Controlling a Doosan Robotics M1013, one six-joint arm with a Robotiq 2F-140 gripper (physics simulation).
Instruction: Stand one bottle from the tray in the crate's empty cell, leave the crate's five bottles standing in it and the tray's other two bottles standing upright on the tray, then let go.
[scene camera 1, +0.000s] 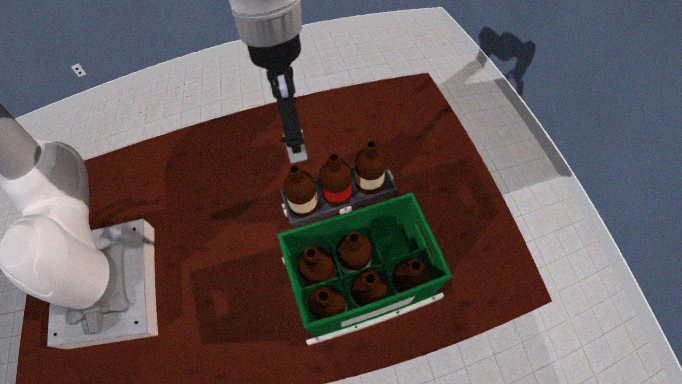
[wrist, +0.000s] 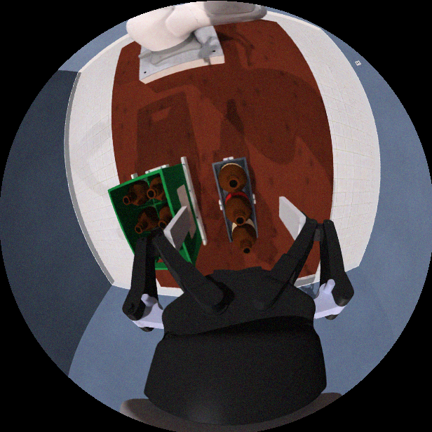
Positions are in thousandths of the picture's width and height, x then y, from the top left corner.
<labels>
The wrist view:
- gripper: 541, 487
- red-labelled bottle: 550, 483
</labels>
